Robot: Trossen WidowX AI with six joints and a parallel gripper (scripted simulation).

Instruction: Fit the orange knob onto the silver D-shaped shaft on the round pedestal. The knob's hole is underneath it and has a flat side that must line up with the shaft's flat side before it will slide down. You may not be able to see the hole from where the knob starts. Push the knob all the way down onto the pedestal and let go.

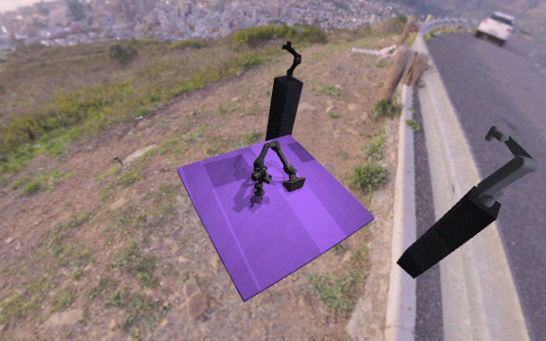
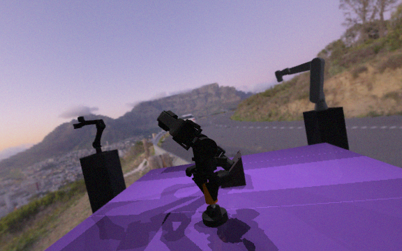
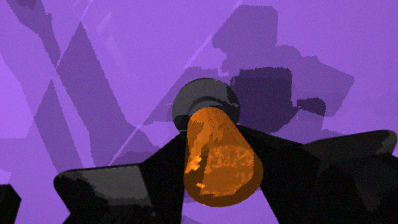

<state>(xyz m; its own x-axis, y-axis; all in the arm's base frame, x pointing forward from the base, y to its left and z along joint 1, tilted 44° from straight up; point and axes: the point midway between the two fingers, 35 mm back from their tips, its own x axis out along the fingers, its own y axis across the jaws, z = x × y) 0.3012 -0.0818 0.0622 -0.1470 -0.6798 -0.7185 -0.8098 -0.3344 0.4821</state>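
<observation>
Right now the orange knob is 30 mm above my gripper tip. From my gripper tip the other things lie so: round pedestal (40 mm below).
</observation>
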